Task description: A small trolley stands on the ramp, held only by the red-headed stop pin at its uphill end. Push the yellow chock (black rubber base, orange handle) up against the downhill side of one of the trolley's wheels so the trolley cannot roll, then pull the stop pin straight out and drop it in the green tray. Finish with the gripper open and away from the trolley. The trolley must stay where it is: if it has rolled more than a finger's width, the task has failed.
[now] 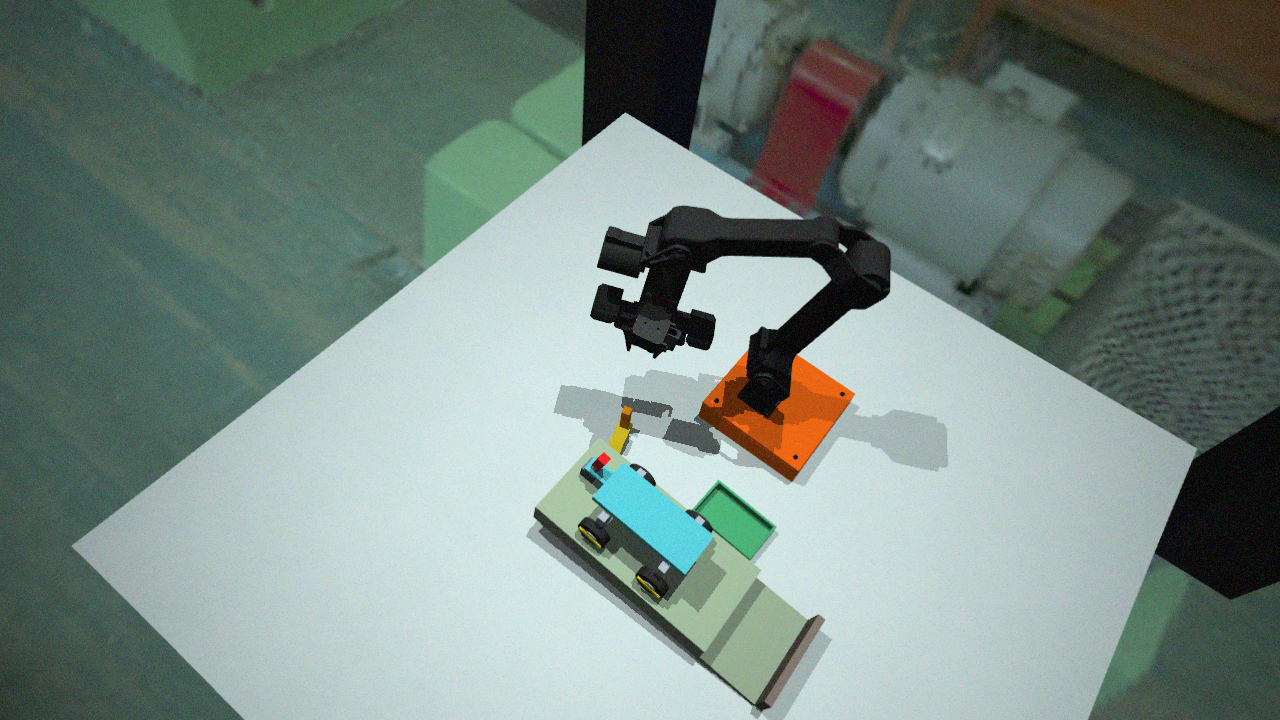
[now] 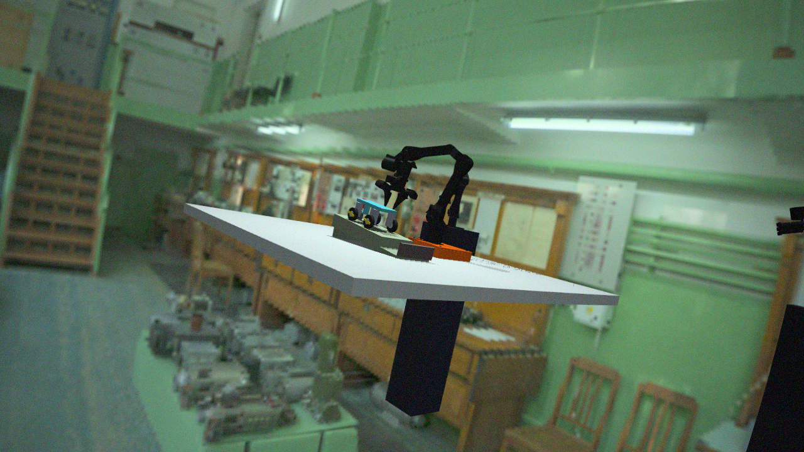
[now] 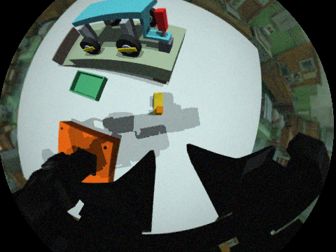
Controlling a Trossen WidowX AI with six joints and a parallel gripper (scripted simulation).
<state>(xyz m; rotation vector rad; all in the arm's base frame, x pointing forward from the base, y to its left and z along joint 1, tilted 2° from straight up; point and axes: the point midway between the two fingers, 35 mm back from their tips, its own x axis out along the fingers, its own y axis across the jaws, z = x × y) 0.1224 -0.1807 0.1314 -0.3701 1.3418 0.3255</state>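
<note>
The yellow chock is 130 mm below my gripper tip, 80 mm ahead of it and 30 mm to the left of it. The rest, counted from my gripper tip: brown lip (440 mm to the left, 210 mm ahead, 120 mm below); then red-headed stop pin (190 mm ahead, 60 mm to the left, 20 mm below); then cyan trolley (210 mm ahead, 170 mm to the left, 40 mm below).
</note>
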